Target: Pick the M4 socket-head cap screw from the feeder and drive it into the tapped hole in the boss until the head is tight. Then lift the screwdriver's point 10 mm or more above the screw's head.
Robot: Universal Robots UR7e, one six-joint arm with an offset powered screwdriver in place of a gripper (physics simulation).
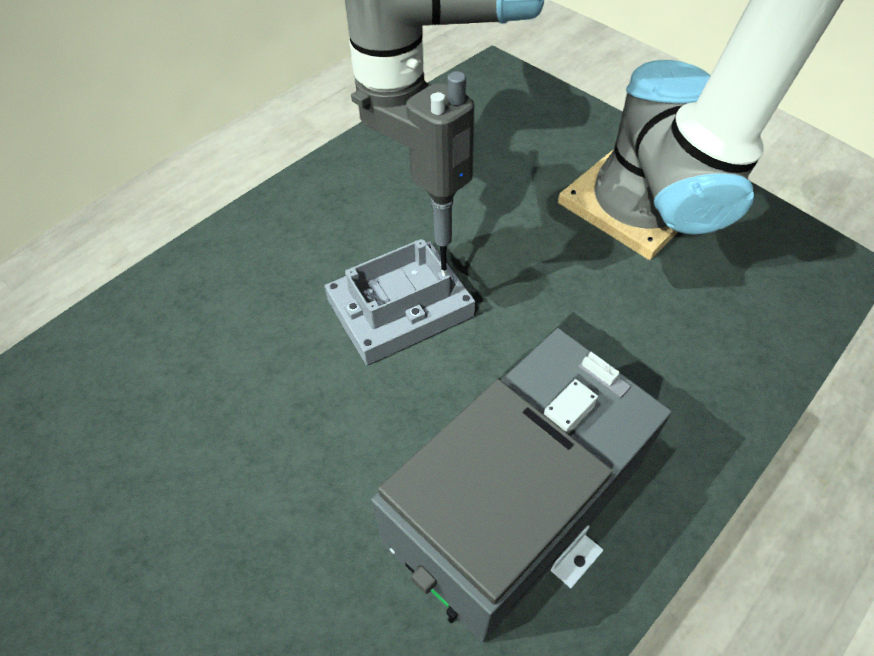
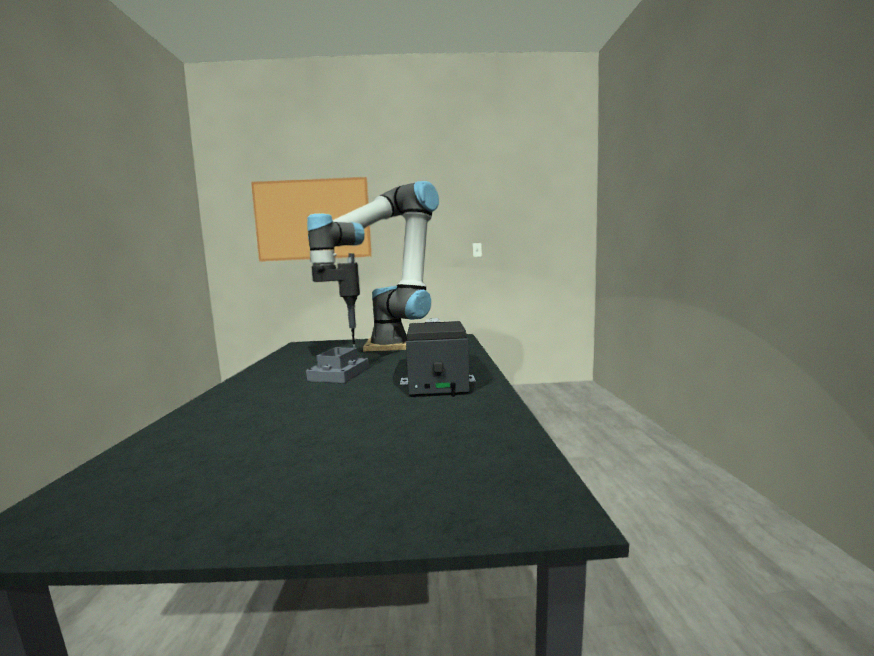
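Observation:
My screwdriver's tip points straight down and stands at the top of the boss in the right back corner of the grey open-topped housing. The black bit looks upright and in line with the boss. A small bright spot shows right under the bit; it is too small to tell whether it is the screw's head or the boss. The screw's shank does not show. The housing sits on a light grey fixture plate. The screw feeder is a dark box with a brown lid.
The arm's base stands on a wooden plate behind the feeder. The feeder has a white block on its rear deck and a metal bracket at its side. The housing's walls rise beside the bit. The dark green table mat lies under everything.

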